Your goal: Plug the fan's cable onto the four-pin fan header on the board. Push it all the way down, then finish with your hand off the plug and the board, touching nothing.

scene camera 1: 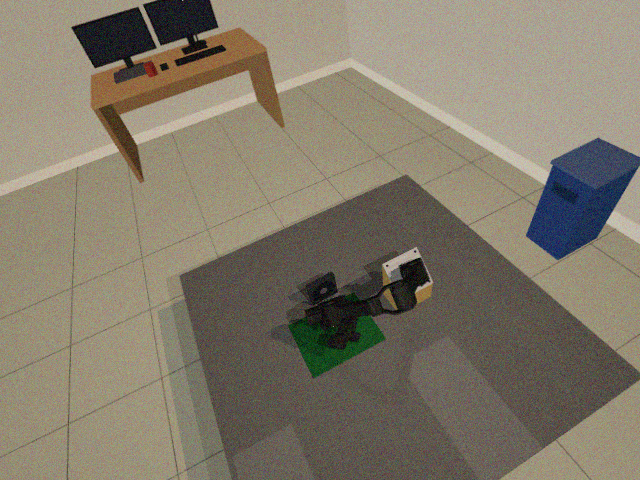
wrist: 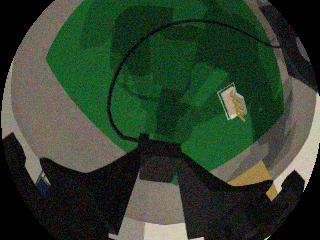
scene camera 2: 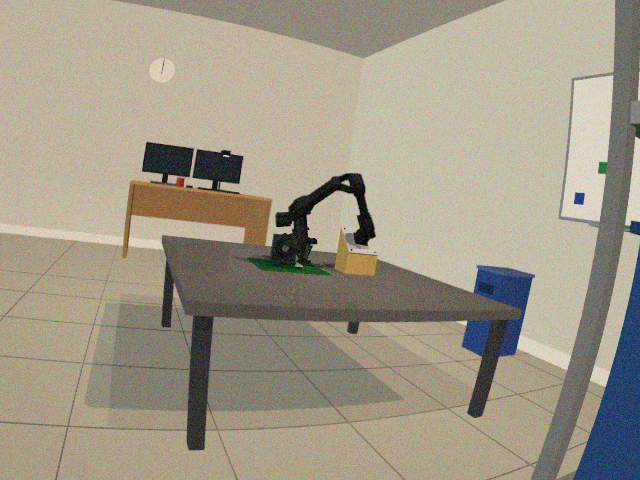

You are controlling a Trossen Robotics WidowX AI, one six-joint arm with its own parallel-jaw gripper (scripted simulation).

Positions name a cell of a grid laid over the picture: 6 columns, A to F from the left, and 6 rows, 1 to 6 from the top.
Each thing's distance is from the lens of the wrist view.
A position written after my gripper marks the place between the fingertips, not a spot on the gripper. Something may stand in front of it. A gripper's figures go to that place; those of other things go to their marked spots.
my gripper (wrist: D4): 10 cm
dark fan plug (wrist: C5): 9 cm
green board (wrist: D3): 10 cm
